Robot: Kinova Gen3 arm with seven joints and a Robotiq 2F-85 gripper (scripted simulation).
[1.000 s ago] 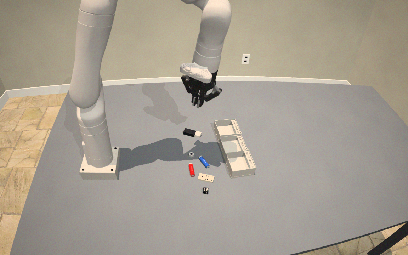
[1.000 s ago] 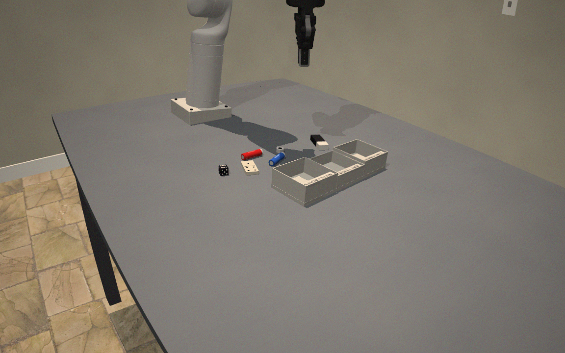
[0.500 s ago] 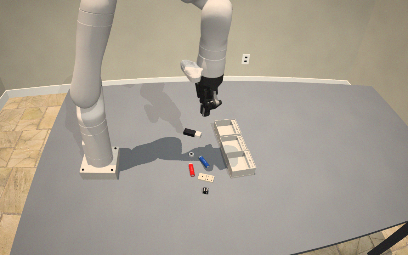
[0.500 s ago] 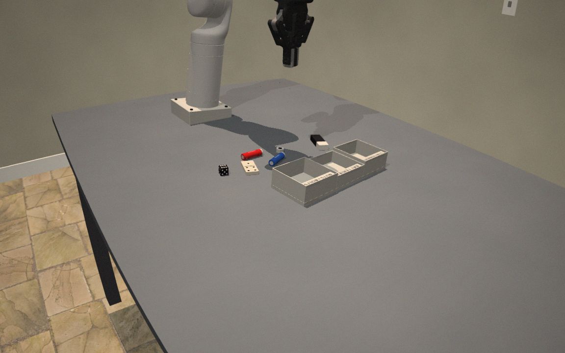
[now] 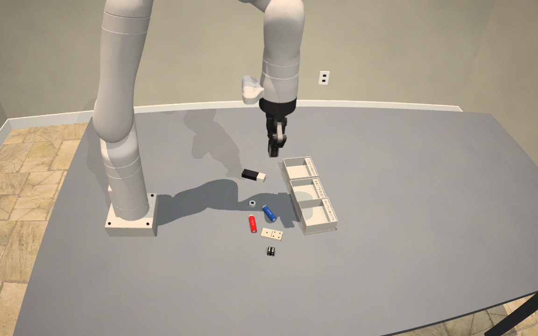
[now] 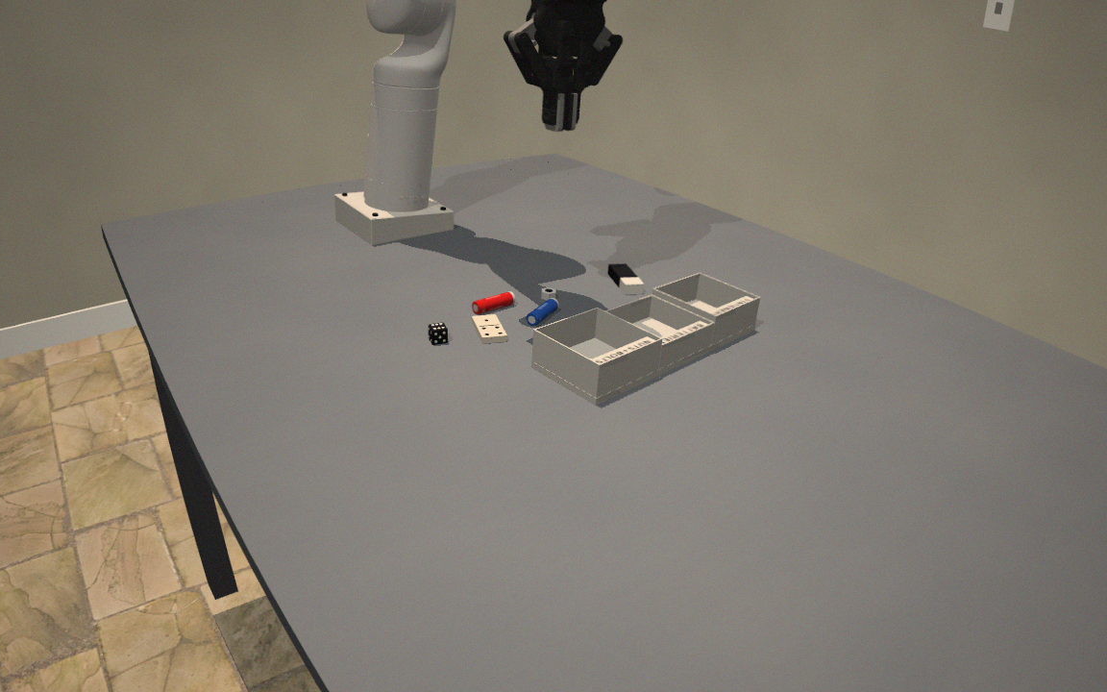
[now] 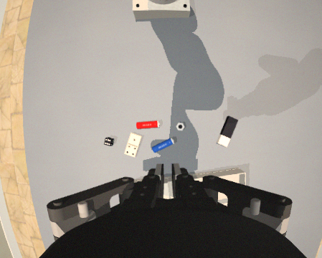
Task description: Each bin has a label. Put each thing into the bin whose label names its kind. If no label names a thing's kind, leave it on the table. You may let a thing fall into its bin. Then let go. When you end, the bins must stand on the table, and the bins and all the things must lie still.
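Right now my hand is 12 cm short of the bin row, 4 cm to the right of it and 20 cm above it. Also, from my hand: blue battery (1 cm to the right, 21 cm below); red battery (5 cm behind, 4 cm to the right, 21 cm below); nut (4 cm behind, 3 cm to the left, 22 cm below).
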